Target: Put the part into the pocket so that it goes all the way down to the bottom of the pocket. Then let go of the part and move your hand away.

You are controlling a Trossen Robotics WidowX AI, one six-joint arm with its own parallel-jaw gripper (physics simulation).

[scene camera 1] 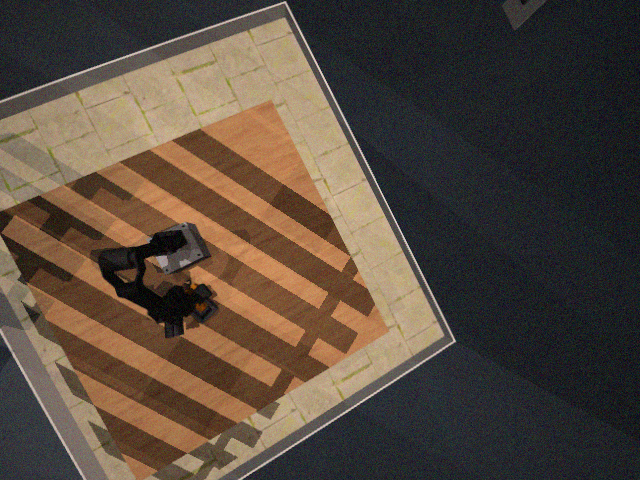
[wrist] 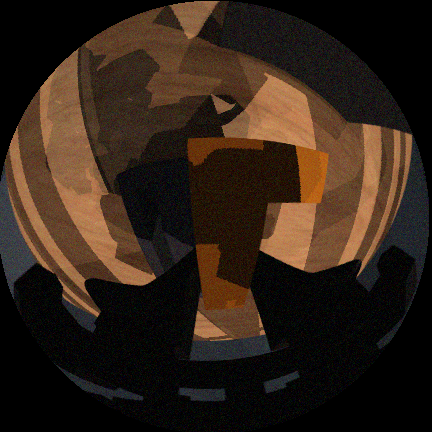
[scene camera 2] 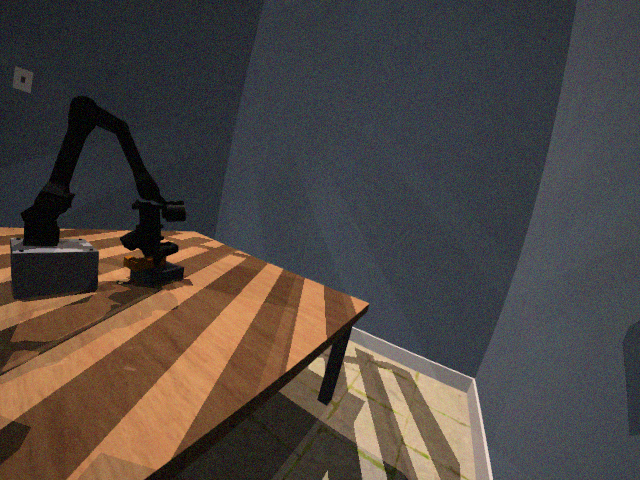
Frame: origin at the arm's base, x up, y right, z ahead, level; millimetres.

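Seen in the pictures: gripper, between the fingertips: (scene camera 1: 200, 302) (wrist: 221, 249) (scene camera 2: 153, 265); arm's base, origin of its link: (scene camera 1: 176, 240) (scene camera 2: 40, 243).
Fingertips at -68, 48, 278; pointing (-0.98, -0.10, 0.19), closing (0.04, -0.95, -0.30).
Offsets run from my fingertips to a thing's top centre, as dx, dy, dz. Level surfaces: height alone.
The orange T-shaped part @(+33, -8, -23) (wrist: 310, 173) (scene camera 2: 136, 262) (scene camera 1: 202, 307) sits between the fingers of my gripper (wrist: 221, 249) (scene camera 2: 150, 250) (scene camera 1: 191, 302), which is shut on its stem. The crossbar points away from the wrist camera, and most of the part is in shadow. The dark pocket block @(-1, +17, +11) (scene camera 2: 162, 275) (scene camera 1: 212, 307) (wrist: 157, 193) stands on the wooden table @(dx -37) (scene camera 2: 223, 333) right under the gripper. In the wrist view the block lies to the left of the part's stem. In scene camera 2 the part hangs low, just above the block's top. The pocket opening is hidden in shadow.
The arm's grey base box (scene camera 1: 189, 248) (scene camera 2: 87, 267) stands close behind the pocket block. Striped shadows fall across the table. The table edge (scene camera 2: 347, 314) drops to a tiled floor (scene camera 2: 413, 410), with dark walls around.
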